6 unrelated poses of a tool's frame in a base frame.
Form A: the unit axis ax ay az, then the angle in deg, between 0 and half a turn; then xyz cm.
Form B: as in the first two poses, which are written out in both.
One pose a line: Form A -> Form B
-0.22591 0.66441 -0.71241 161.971 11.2 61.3 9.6 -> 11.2 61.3 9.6 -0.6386 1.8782 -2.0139
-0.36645 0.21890 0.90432 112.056 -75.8 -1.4 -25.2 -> -75.8 -1.4 -25.2 -0.7167 0.4281 1.7686
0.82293 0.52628 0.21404 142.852 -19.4 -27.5 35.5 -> -19.4 -27.5 35.5 2.0518 1.3121 0.5337
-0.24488 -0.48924 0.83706 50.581 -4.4 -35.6 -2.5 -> -4.4 -35.6 -2.5 -0.2162 -0.4319 0.7390
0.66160 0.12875 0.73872 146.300 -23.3 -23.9 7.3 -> -23.3 -23.9 7.3 1.6893 0.3288 1.8863
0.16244 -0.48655 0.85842 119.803 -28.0 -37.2 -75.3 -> -28.0 -37.2 -75.3 0.3397 -1.0174 1.7949
